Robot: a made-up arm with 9 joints. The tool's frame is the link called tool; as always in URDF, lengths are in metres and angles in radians. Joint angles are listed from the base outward. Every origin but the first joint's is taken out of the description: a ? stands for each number. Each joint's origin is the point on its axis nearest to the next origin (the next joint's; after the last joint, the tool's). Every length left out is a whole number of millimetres.
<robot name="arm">
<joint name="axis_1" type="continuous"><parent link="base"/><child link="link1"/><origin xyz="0 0 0.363" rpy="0 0 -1.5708"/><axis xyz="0 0 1"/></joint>
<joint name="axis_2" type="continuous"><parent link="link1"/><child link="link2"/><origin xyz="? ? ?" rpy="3.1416 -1.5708 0"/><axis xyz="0 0 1"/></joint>
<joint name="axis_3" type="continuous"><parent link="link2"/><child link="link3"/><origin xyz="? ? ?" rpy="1.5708 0 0"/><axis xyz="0 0 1"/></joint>
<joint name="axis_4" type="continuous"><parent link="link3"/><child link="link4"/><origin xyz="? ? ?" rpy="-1.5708 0 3.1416"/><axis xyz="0 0 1"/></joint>
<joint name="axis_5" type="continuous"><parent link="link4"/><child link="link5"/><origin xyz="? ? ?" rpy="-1.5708 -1.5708 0"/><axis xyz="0 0 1"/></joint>
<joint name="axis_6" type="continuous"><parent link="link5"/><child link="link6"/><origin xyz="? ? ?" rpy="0 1.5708 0"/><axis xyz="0 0 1"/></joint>
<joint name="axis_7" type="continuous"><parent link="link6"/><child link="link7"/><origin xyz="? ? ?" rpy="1.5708 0 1.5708"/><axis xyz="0 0 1"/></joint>
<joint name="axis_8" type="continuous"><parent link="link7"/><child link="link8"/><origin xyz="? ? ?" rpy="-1.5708 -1.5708 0"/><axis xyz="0 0 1"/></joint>
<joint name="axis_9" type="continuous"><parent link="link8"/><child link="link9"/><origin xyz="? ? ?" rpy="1.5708 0 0"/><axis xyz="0 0 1"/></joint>
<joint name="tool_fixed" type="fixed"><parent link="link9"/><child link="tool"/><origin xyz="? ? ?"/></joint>
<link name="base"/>
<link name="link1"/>
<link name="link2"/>
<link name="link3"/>
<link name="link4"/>
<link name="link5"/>
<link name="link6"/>
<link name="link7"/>
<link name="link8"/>
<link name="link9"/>
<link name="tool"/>
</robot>
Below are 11 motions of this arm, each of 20 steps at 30 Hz.
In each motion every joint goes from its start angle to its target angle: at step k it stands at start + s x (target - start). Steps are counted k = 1, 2, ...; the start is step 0. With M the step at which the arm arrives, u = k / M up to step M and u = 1 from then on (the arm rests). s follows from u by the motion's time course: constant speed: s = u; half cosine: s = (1 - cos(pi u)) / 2; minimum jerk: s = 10 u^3 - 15 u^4 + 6 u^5.
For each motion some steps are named. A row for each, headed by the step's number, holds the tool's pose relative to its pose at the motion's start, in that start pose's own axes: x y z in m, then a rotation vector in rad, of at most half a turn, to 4 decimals.
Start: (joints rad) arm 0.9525 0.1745 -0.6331 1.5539 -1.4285 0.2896 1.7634 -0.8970 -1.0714
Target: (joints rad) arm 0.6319 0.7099 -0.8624 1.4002 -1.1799 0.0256 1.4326 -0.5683 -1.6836
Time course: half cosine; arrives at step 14
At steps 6, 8, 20:
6: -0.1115 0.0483 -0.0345 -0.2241 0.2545 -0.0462
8: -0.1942 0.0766 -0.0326 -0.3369 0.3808 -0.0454
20: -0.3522 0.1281 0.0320 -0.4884 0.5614 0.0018

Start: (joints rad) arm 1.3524 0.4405 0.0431 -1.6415 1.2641 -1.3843 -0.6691 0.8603 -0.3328
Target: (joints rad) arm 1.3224 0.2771 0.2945 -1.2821 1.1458 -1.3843 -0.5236 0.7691 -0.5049
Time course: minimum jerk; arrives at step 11
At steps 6, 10, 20:
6: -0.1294 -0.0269 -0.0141 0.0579 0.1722 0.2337
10: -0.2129 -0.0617 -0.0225 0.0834 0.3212 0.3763
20: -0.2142 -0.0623 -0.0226 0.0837 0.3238 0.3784

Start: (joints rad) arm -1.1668 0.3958 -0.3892 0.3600 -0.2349 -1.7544 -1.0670 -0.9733 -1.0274
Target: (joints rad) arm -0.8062 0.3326 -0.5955 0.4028 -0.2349 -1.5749 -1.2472 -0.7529 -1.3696
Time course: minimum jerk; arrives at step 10
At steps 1, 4, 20:
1: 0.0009 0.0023 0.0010 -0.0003 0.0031 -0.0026
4: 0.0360 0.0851 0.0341 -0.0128 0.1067 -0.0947
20: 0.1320 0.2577 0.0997 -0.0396 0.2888 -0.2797

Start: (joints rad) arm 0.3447 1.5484 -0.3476 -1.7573 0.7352 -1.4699 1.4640 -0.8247 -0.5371
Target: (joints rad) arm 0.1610 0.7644 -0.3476 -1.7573 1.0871 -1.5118 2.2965 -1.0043 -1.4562
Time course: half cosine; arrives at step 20
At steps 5, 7, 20:
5: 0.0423 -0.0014 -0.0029 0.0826 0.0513 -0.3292
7: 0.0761 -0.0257 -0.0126 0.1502 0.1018 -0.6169
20: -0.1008 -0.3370 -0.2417 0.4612 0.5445 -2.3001

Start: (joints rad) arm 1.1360 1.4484 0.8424 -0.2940 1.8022 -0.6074 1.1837 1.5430 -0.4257
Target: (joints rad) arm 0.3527 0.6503 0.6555 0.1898 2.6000 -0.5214 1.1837 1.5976 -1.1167
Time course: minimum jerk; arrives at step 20
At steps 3, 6, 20:
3: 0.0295 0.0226 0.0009 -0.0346 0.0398 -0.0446
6: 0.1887 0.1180 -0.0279 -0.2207 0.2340 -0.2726
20: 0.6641 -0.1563 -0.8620 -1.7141 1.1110 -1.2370

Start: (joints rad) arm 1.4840 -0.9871 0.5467 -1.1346 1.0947 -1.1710 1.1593 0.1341 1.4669
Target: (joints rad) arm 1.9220 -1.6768 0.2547 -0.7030 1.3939 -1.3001 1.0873 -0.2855 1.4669
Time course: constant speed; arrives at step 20
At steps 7, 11, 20:
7: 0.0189 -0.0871 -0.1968 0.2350 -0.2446 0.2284
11: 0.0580 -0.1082 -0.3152 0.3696 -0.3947 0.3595
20: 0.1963 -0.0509 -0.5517 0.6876 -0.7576 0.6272

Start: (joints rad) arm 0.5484 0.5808 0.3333 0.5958 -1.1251 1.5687 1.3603 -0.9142 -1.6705
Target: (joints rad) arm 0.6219 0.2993 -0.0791 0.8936 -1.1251 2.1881 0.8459 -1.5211 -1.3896
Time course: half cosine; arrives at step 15
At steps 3, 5, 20:
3: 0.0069 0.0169 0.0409 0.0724 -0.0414 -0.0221
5: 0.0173 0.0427 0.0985 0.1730 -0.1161 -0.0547
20: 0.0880 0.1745 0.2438 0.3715 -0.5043 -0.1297

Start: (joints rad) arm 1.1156 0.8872 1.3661 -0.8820 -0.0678 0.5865 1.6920 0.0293 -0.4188
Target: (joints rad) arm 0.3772 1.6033 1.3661 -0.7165 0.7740 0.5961 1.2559 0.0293 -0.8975
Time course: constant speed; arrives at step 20
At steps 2, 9, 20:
2: -0.0187 0.0782 -0.1202 -0.1537 -0.0362 -0.0169
9: -0.1200 0.2153 -0.5997 -0.6748 -0.2480 -0.0287
20: -0.3131 -0.0469 -1.3253 -1.3493 -0.8134 0.1710

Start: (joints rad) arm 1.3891 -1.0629 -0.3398 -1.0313 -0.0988 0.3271 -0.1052 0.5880 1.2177
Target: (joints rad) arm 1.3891 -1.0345 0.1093 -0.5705 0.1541 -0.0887 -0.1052 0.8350 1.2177
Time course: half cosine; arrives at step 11
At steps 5, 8, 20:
5: -0.0636 -0.0703 -0.0575 0.1594 -0.0789 -0.1007
8: -0.1078 -0.1312 -0.1236 0.3089 -0.1340 -0.1514
20: -0.1220 -0.1557 -0.1553 0.3720 -0.1535 -0.1597

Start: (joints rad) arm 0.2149 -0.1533 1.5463 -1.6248 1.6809 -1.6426 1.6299 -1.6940 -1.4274
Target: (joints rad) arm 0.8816 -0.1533 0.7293 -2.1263 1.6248 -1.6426 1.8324 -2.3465 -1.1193
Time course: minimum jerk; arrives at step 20
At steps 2, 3, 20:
2: -0.0006 -0.0025 -0.0014 0.0073 0.0067 -0.0005
3: -0.0018 -0.0079 -0.0044 0.0228 0.0206 -0.0016
20: -0.1894 -0.3335 -0.1523 1.2086 0.3414 -0.3407

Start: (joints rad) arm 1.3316 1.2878 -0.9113 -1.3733 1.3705 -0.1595 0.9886 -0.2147 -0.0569
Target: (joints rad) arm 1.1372 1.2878 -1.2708 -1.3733 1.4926 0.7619 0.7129 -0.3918 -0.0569
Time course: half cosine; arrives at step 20
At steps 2, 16, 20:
2: 0.0052 0.0093 -0.0015 -0.0138 0.0042 -0.0031
16: 0.1016 0.3248 -0.0919 -0.5487 0.0871 -0.0880
20: 0.1021 0.3537 -0.1037 -0.6074 0.0894 -0.0965

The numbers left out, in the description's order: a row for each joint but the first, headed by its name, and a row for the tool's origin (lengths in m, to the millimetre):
axis_2: 0.037 -0.043 0
axis_3: 0.008 -0.511 0
axis_4: 0.094 0.038 0
axis_5: -0.037 -0.4 0
axis_6: -0.122 0.094 0
axis_7: 0.072 -0.037 0
axis_8: -0.075 -0.108 0
axis_9: -0.001 -0.167 0
tool: -0.104 0.312 0

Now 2 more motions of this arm.
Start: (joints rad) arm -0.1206 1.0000 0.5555 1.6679 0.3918 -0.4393 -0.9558 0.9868 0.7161
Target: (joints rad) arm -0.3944 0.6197 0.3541 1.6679 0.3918 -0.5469 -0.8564 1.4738 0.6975
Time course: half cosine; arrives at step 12
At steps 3, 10, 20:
3: 0.0433 -0.0477 0.0110 0.1128 0.0905 0.0355
10: 0.3276 -0.2864 -0.0601 0.6761 0.5951 0.2583
20: 0.3543 -0.3022 -0.0763 0.7202 0.6394 0.2802

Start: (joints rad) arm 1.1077 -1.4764 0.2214 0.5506 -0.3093 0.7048 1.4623 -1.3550 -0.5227
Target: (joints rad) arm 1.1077 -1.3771 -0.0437 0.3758 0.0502 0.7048 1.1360 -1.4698 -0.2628
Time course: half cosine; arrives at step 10
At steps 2, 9, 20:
2: -0.0423 0.0046 0.0245 0.0327 -0.0432 0.1004
9: -0.3752 -0.1082 0.1533 0.2805 -0.5527 0.9743
20: -0.3816 -0.1138 0.1543 0.2856 -0.5699 0.9969

